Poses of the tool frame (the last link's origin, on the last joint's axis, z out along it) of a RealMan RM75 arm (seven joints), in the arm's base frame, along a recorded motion.
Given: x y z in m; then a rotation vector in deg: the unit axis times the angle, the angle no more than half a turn.
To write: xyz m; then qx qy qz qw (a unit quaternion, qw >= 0). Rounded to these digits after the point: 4 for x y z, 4 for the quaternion.
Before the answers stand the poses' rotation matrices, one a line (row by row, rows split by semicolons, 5 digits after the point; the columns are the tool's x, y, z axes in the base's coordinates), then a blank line. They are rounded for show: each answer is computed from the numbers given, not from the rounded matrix.
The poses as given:
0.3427 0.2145 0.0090 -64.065 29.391 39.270
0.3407 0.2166 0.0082 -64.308 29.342 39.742
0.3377 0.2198 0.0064 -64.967 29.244 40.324
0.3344 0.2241 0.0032 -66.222 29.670 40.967
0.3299 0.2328 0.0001 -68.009 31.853 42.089
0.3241 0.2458 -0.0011 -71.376 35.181 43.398
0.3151 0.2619 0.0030 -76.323 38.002 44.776
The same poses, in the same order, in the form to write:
0.69025 -0.72270 0.03556; 0.23787 0.27305 0.93213; -0.68336 -0.63494 0.36038
0.68636 -0.72669 0.02900; 0.24166 0.26550 0.93333; -0.68594 -0.63359 0.35784
0.68216 -0.73098 0.01805; 0.24424 0.25105 0.93666; -0.68921 -0.63454 0.34979
0.67433 -0.73838 0.00833; 0.23821 0.22819 0.94403; -0.69895 -0.63460 0.32976
0.64972 -0.76012 0.00926; 0.21540 0.19577 0.95670; -0.72902 -0.61959 0.29093
0.61586 -0.78783 0.00687; 0.16970 0.14116 0.97533; -0.76936 -0.59950 0.22063
0.58728 -0.80921 -0.01672; 0.11507 0.06303 0.99136; -0.80117 -0.58412 0.13013

0.3427 0.2145 0.0090 -0.5140 0.2358 0.3151 0.7622
0.3407 0.2166 0.0082 -0.5155 0.2352 0.3186 0.7599
0.3377 0.2198 0.0064 -0.5199 0.2340 0.3227 0.7555
0.3344 0.2241 0.0032 -0.5283 0.2367 0.3268 0.7470
0.3299 0.2328 0.0001 -0.5392 0.2526 0.3337 0.7308
0.3241 0.2458 -0.0011 -0.5599 0.2760 0.3404 0.7031
0.3151 0.2619 0.0030 -0.5904 0.2939 0.3463 0.6672

